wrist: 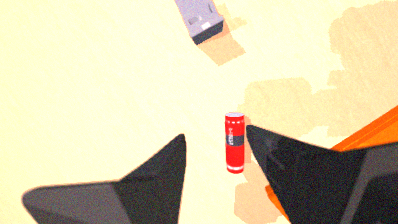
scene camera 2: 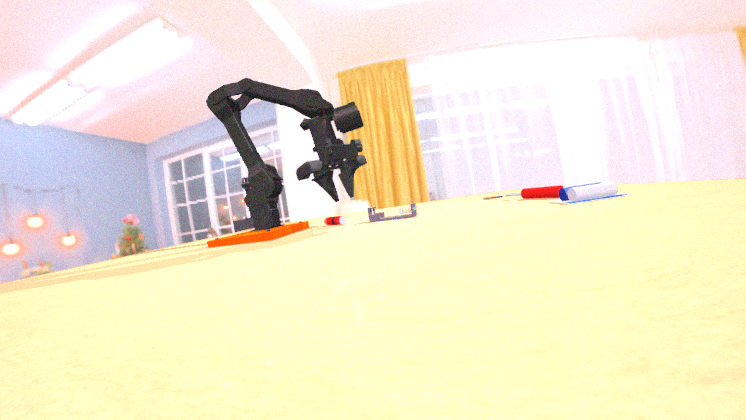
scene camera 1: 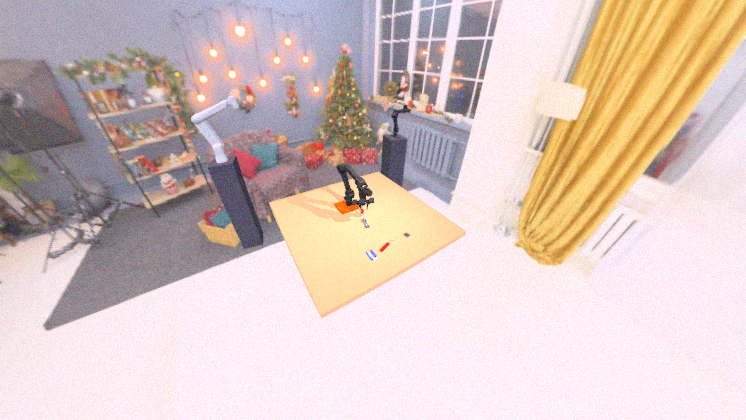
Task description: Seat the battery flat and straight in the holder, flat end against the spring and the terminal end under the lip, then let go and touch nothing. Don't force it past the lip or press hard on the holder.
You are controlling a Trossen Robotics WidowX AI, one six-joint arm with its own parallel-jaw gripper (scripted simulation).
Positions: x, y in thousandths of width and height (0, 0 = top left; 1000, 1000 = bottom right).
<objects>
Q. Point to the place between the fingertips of my gripper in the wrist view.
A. At 541, 600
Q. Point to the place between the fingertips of my gripper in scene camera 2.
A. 462, 475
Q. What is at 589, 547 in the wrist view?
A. A battery.
</objects>
